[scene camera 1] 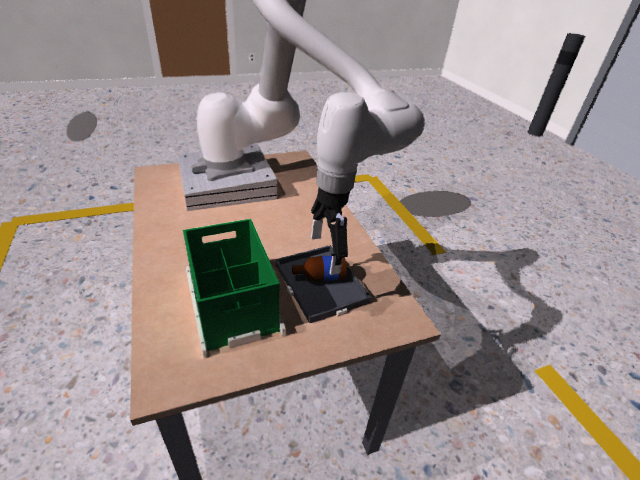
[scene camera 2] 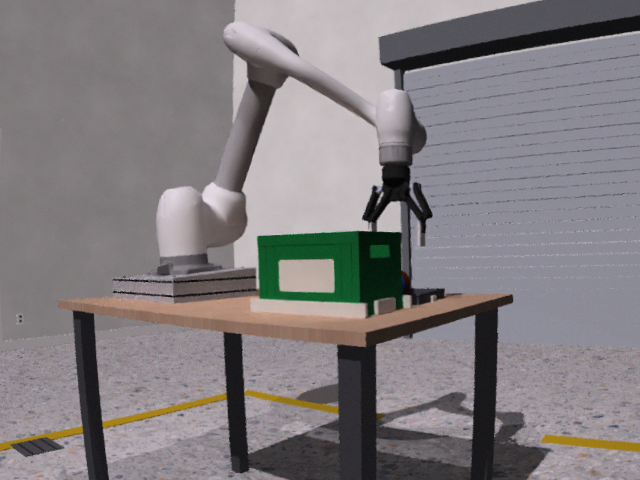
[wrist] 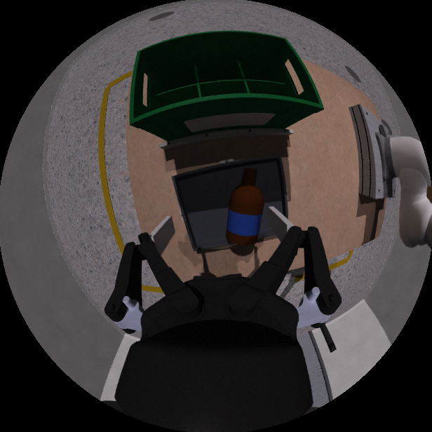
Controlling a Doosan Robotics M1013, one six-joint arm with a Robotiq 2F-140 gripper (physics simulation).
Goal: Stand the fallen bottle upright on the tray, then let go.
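Frame: origin at the arm's base, x ahead, y left, z up, level; centimetres.
Where they show: gripper, between the fingertips: (scene camera 1: 324,254); arm's base, origin of its link: (scene camera 1: 225,166) (scene camera 2: 184,272).
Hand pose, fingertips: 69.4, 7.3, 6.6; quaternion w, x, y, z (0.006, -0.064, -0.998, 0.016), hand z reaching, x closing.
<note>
Things, the pixels of their centre, and the offset from my fingertips, as dx, dy, dz. "*": a spot on its surface instead. Level surfaces: height alone.
- brown bottle, middle of its body: (scene camera 1: 318,268) -5.4, +1.5, -10.2
- black tray, a spot on its surface: (scene camera 1: 330,298) * +3.6, +1.1, -13.9
- green crate, middle of its body: (scene camera 2: 330,272) (scene camera 1: 230,280) -6.2, -24.5, -5.6
- table, height of its surface: dz -14.4
The brown bottle (scene camera 1: 312,269) (wrist: 245,200) with a blue label lies on its side on the black tray (scene camera 1: 330,298) (wrist: 206,200), its neck toward the green crate. In scene camera 2 a small part of the bottle (scene camera 2: 405,282) shows behind the crate, beside part of the tray (scene camera 2: 428,296). My gripper (scene camera 1: 326,248) (scene camera 2: 398,232) (wrist: 219,219) is open and empty, pointing down above the tray. In the wrist view its fingers stand left and right of the bottle, which appears nearer the right finger. In scene camera 1 one finger covers part of the label.
A green crate (scene camera 1: 237,320) (scene camera 2: 346,268) (wrist: 225,112) with compartments stands beside the tray on the table (scene camera 1: 160,377) (scene camera 2: 217,317) (wrist: 320,150), held by pale edge strips. The arm's base plate (scene camera 1: 230,183) (scene camera 2: 144,286) (wrist: 369,155) is at the table's far end.
</note>
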